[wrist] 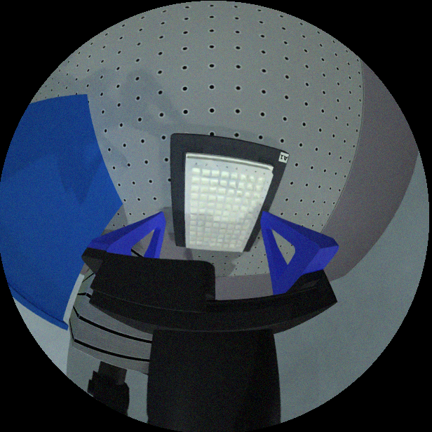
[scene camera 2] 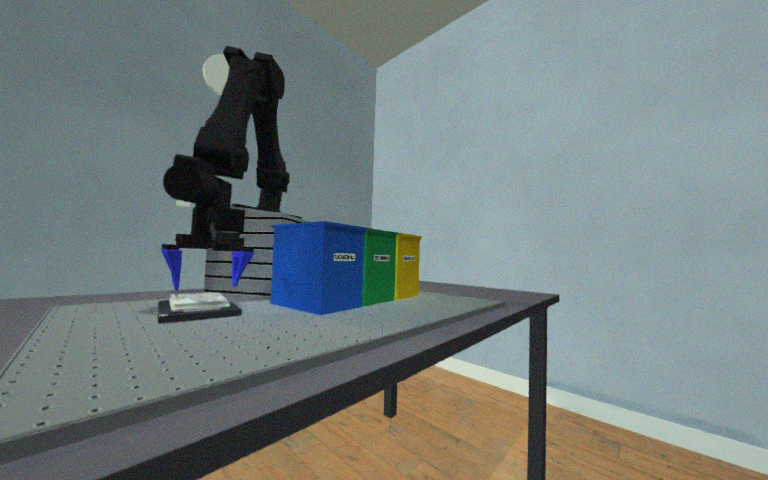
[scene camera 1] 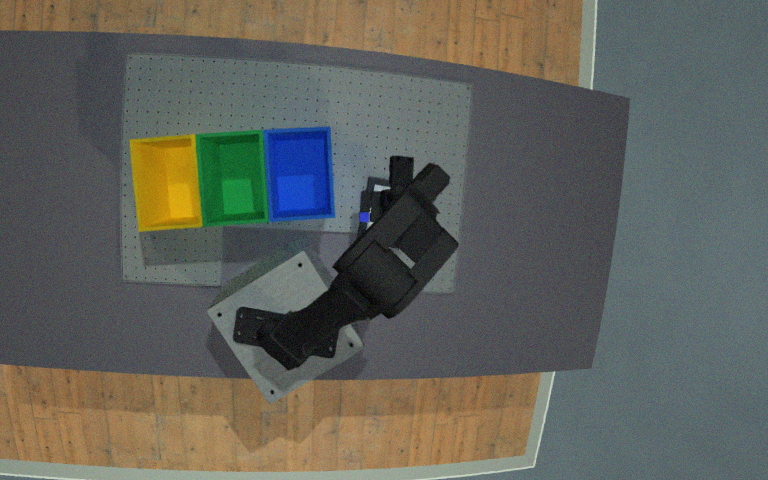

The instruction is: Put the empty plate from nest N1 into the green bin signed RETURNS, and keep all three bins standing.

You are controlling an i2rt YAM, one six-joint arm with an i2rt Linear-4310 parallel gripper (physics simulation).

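A white plate with many wells lies flat in a dark nest, which has a small label on one corner. My gripper is open and empty. It points down just above the plate, with its blue fingertips apart near the plate's two long sides. In scene camera 1 the arm hides most of the plate. The green bin stands upright, empty, between the other two bins. Its sign is too blurred to read.
The blue bin stands upright between the nest and the green bin. The yellow bin stands upright at the far end of the row. The arm's grey pedestal stands in front of the bins.
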